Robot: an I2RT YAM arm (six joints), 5 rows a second.
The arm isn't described. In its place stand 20 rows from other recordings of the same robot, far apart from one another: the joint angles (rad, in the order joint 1, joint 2, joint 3, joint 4, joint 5, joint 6), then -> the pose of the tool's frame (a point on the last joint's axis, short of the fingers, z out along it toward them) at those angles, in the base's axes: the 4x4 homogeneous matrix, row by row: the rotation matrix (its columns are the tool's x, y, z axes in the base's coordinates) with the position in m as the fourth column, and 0 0 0 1 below.
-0.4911 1.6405 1.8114 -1.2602 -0.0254 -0.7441 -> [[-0.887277 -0.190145 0.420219 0.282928], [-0.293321 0.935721 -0.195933 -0.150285], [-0.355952 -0.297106 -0.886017 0.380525], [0 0 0 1]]
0.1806 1.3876 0.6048 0.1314 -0.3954 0.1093 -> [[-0.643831 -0.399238 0.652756 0.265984], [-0.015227 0.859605 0.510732 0.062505], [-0.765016 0.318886 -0.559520 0.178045], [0 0 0 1]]
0.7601 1.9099 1.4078 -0.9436 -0.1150 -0.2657 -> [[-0.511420 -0.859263 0.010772 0.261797], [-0.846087 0.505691 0.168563 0.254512], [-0.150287 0.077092 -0.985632 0.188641], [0 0 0 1]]
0.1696 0.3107 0.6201 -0.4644 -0.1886 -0.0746 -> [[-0.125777 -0.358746 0.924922 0.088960], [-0.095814 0.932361 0.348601 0.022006], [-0.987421 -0.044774 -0.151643 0.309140], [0 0 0 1]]
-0.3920 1.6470 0.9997 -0.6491 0.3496 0.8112 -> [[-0.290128 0.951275 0.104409 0.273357], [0.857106 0.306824 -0.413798 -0.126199], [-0.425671 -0.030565 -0.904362 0.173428], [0 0 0 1]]
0.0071 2.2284 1.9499 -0.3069 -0.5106 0.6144 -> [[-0.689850 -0.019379 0.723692 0.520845], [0.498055 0.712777 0.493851 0.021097], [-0.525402 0.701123 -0.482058 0.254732], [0 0 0 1]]
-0.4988 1.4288 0.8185 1.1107 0.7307 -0.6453 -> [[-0.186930 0.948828 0.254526 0.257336], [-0.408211 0.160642 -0.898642 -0.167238], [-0.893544 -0.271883 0.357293 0.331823], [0 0 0 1]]
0.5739 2.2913 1.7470 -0.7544 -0.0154 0.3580 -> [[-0.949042 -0.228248 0.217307 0.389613], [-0.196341 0.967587 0.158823 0.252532], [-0.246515 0.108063 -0.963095 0.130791], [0 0 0 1]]
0.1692 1.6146 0.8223 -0.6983 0.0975 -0.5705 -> [[-0.740588 -0.665213 0.094984 0.252028], [-0.671792 0.736128 -0.082529 0.039539], [-0.015021 -0.124930 -0.992052 0.135870], [0 0 0 1]]
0.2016 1.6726 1.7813 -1.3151 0.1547 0.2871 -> [[-0.918737 0.121071 0.375851 0.317343], [0.097806 0.991948 -0.080454 0.059259], [-0.382565 -0.037155 -0.923181 0.360353], [0 0 0 1]]
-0.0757 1.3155 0.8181 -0.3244 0.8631 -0.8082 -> [[-0.913050 -0.137667 0.383911 0.260616], [-0.402140 0.460811 -0.791162 -0.046895], [-0.067993 -0.876756 -0.476104 0.233630], [0 0 0 1]]
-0.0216 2.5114 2.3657 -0.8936 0.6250 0.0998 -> [[-0.826276 0.398295 0.398282 0.535966], [0.098669 0.798512 -0.593838 -0.032413], [-0.554556 -0.451376 -0.699090 0.204191], [0 0 0 1]]
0.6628 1.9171 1.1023 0.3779 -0.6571 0.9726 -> [[-0.950942 -0.244426 0.189647 0.312904], [0.087710 0.374850 0.922927 0.271840], [-0.296676 0.894284 -0.335022 0.181492], [0 0 0 1]]
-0.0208 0.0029 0.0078 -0.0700 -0.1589 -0.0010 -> [[-0.064903 -0.137391 0.988388 0.109716], [0.000363 0.990473 0.137705 0.003352], [-0.997892 0.009296 -0.064234 0.168366], [0 0 0 1]]
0.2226 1.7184 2.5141 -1.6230 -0.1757 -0.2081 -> [[-0.633706 -0.473912 0.611412 0.253406], [-0.352006 0.880462 0.317613 0.063739], [-0.688846 -0.013948 -0.724774 0.511360], [0 0 0 1]]
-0.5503 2.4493 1.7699 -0.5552 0.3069 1.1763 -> [[0.229382 0.967093 0.110072 0.409588], [0.891752 -0.163485 -0.421962 -0.263907], [-0.390081 0.194948 -0.899907 0.072857], [0 0 0 1]]
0.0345 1.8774 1.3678 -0.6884 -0.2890 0.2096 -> [[-0.938852 0.059854 0.339079 0.381624], [0.167155 0.940175 0.296866 0.023323], [-0.301025 0.335392 -0.892690 0.197352], [0 0 0 1]]
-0.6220 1.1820 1.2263 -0.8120 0.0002 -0.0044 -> [[-0.566975 0.580290 0.584640 0.195766], [0.401069 0.814403 -0.419393 -0.140360], [-0.719502 -0.003305 -0.694482 0.352474], [0 0 0 1]]
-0.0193 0.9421 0.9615 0.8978 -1.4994 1.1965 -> [[-0.272909 -0.960000 0.062617 0.155728], [0.071677 0.044617 0.996430 0.032510], [-0.959366 0.276422 0.056634 0.452528], [0 0 0 1]]
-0.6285 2.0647 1.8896 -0.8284 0.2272 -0.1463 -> [[-0.772691 0.564117 0.291069 0.363551], [0.386022 0.781583 -0.490016 -0.274149], [-0.503920 -0.266272 -0.821683 0.270692], [0 0 0 1]]
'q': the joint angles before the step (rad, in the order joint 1, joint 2, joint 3, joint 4, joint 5, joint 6). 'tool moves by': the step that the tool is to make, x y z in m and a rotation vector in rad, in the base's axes. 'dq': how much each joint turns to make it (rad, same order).
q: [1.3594 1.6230 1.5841 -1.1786 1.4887 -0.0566]
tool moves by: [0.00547 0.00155 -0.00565 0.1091 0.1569 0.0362]
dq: [-0.0199 0.0000 0.0000 0.0149 -0.1854 0.0579]
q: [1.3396 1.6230 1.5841 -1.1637 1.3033 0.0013]
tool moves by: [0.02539 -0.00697 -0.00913 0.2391 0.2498 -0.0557]
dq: [-0.0981 0.0000 -0.0001 -0.0002 -0.3013 0.1754]
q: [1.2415 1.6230 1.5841 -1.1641 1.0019 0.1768]
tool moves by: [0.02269 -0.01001 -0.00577 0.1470 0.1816 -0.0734]
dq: [-0.0938 0.0000 0.0001 -0.0058 -0.2155 0.0970]
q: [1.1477 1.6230 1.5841 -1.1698 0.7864 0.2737]
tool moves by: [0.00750 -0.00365 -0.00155 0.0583 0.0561 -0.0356]
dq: [-0.0321 0.0000 0.0000 0.0008 -0.0694 0.0412]
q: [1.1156 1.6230 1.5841 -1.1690 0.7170 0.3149]
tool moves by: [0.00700 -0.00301 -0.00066 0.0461 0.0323 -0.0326]
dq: [-0.0278 0.0000 0.0000 0.0080 -0.0446 0.0290]
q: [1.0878 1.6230 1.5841 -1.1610 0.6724 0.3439]
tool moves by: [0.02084 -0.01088 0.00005 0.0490 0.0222 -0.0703]
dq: [-0.0774 0.0000 0.0000 0.0241 -0.0432 0.0122]
